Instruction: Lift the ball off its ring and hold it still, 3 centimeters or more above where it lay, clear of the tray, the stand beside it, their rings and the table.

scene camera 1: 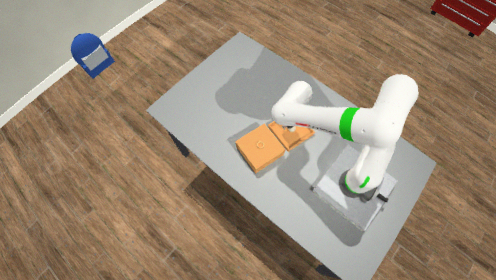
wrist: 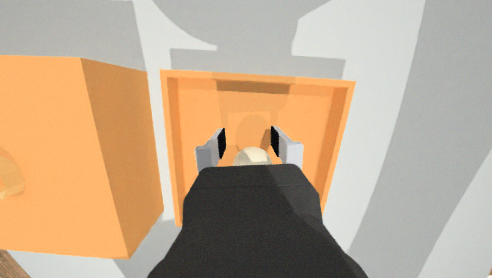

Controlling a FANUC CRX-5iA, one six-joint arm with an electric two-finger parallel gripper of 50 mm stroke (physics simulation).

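Places are measured from the arm's base along level axes (x ahead, y left, z up), in millimetres.
Pixels of known places: gripper, between the fingertips: (wrist: 248, 136); arm's base, origin of its link: (scene camera 1: 352, 183).
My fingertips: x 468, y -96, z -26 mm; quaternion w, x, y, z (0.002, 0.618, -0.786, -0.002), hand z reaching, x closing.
For each thing: its top centre in the pictures, then the offset to it from my fingertips. "*": a spot on its surface instead. Level surfaces: height alone.
- pale cream ball, centre of its top: (wrist: 253, 177) (scene camera 1: 292, 126) 4 mm left, 32 mm back, 33 mm up
- ring, a spot on its surface: (wrist: 17, 181) * 195 mm left, 32 mm ahead, 56 mm up
- grey table, height of its surface: 21 mm down
The pale cream ball (scene camera 1: 292, 129) (wrist: 252, 156) is over the shallow orange tray (scene camera 1: 302, 142) (wrist: 190, 74). In the wrist view its lower part is hidden by the black gripper body, and its ring cannot be made out. My gripper (wrist: 248, 136) is open and empty, with one finger to the left and one to the right of the ball's line; the ball shows slightly below the fingertips in that view. In scene camera 1 the fingers are mostly hidden under the arm. How high the fingertips are relative to the ball is hard to tell.
The taller orange stand (scene camera 1: 248, 148) (wrist: 45, 115) is close to the tray's left in the wrist view, with a ring (wrist: 17, 181) on top. Both are on the grey table (scene camera 1: 195, 110). The arm's base plate (scene camera 1: 332, 187) is on the table's right part.
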